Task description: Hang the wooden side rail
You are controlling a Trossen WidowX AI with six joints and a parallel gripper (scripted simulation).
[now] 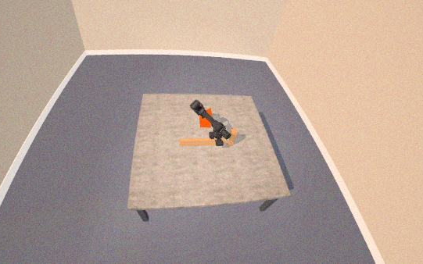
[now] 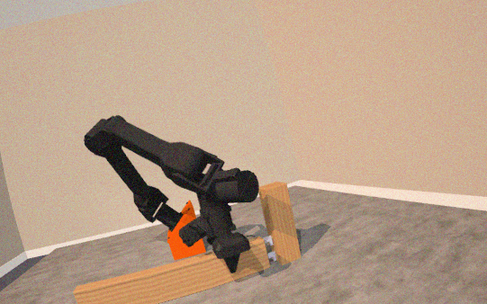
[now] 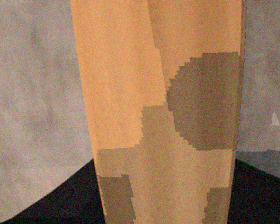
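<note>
My gripper tip is 13 cm to the right of the headboard post, 6 cm below it and 1 cm short of it.
</note>
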